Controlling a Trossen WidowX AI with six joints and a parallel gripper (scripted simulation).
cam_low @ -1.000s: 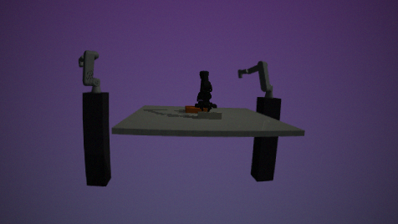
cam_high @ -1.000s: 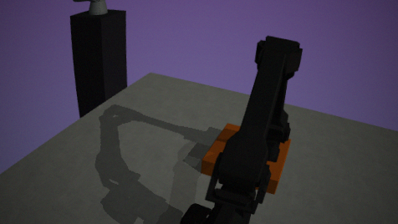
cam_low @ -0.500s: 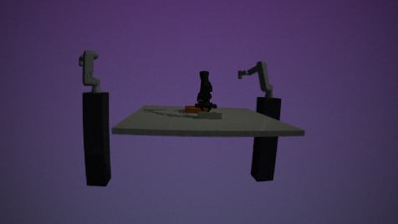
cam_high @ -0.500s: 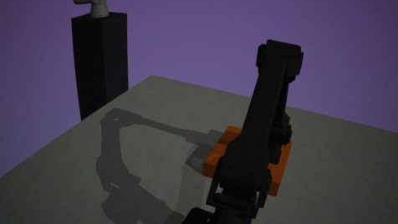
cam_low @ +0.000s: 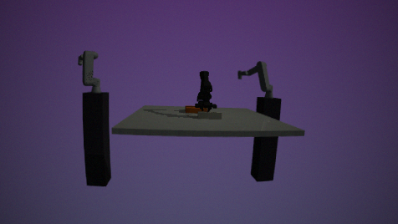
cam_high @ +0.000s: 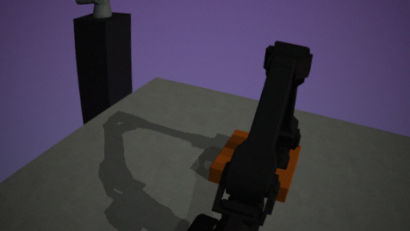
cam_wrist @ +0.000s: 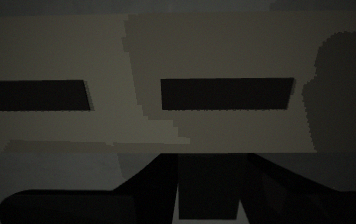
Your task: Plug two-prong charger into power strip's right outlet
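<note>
The black two-prong charger lies 20 mm ahead of my gripper tip and 10 mm above it.
</note>
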